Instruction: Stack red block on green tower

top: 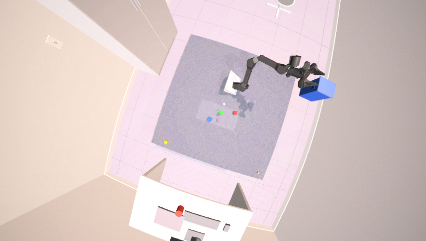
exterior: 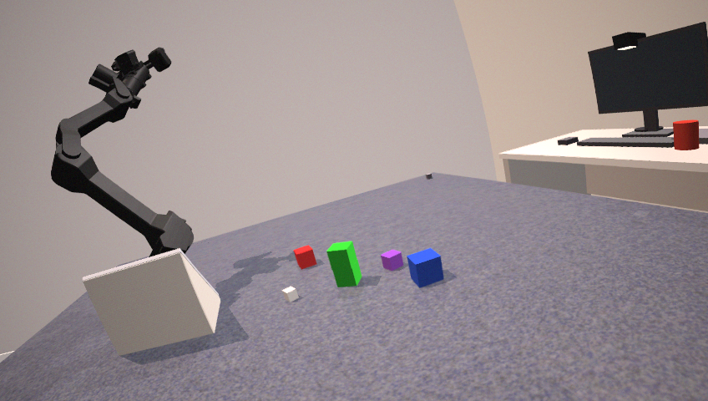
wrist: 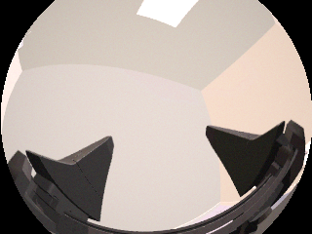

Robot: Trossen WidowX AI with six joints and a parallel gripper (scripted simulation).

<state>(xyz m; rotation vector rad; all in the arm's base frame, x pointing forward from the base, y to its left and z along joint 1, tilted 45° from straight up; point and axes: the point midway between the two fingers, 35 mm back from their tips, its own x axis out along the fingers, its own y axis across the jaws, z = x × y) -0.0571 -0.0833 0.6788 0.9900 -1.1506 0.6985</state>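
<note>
My gripper tip is 61 cm above the red block, 37 cm to the left of it and 26 cm short of it. From my gripper tip the other things lie so: purple block 61 cm below, 52 cm to the right, 37 cm ahead; then small white cube 61 cm below, 50 cm to the right, 20 cm ahead; then blue block 60 cm to the right, 60 cm below, 38 cm ahead.
</note>
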